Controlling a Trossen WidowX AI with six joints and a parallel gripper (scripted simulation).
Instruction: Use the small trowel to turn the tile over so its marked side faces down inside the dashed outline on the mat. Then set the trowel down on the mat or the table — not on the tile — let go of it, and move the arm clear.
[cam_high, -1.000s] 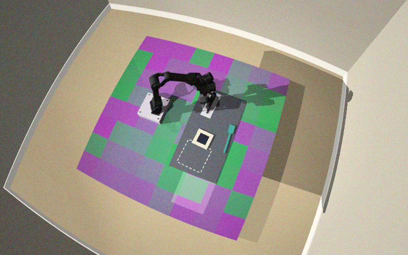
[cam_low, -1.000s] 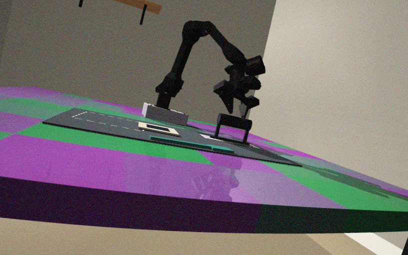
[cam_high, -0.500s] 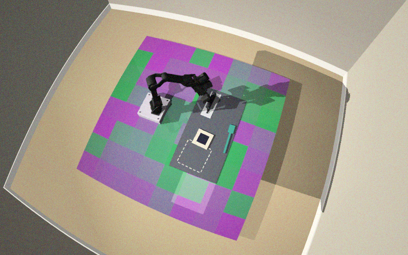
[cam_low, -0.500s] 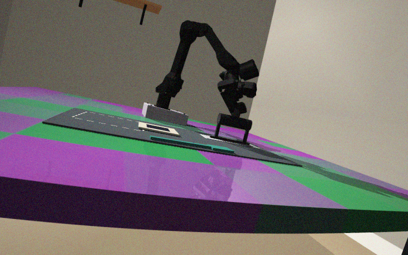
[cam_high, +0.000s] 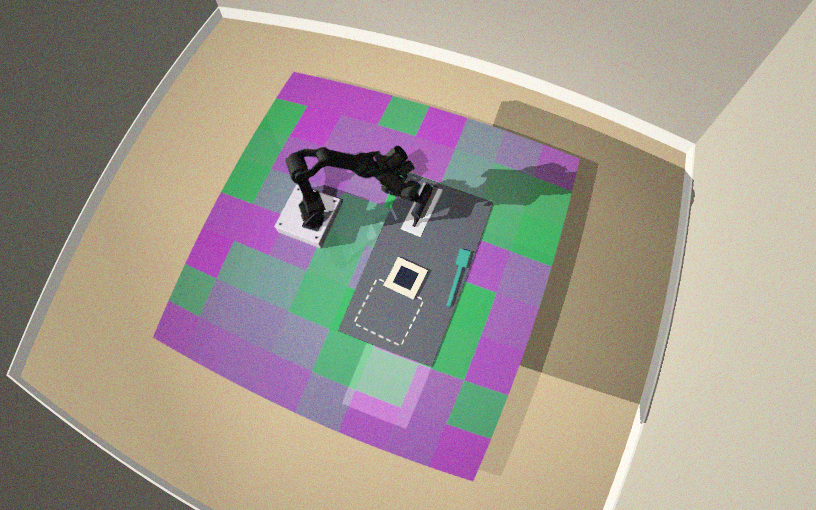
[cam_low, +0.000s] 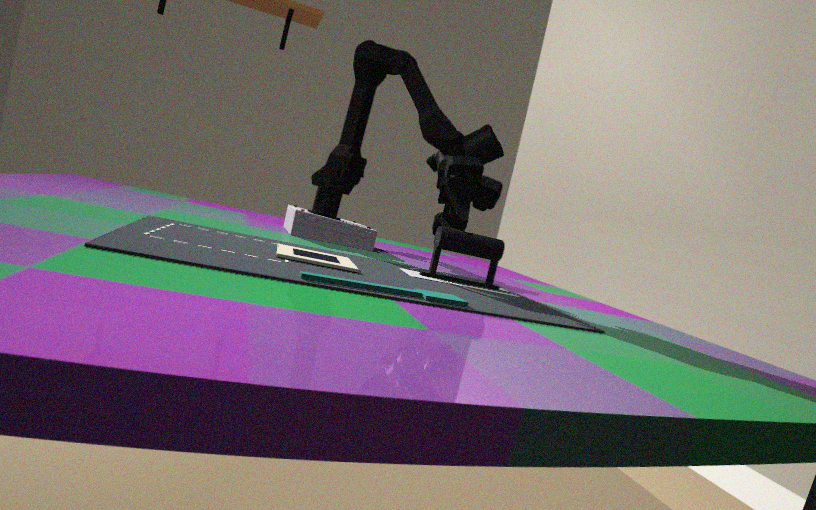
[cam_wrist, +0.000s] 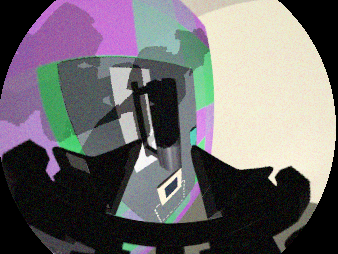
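Now: gripper tip 10 mm short of the small trowel, 10 mm to the left of it and 50 mm above it. Round my gripper tip: teal trowel-shaped tool 210 mm ahead, 180 mm to the right, 80 mm below; grey mat 70 mm ahead, 190 mm to the right, 100 mm below; tile 40 mm ahead, 250 mm to the right, 80 mm below.
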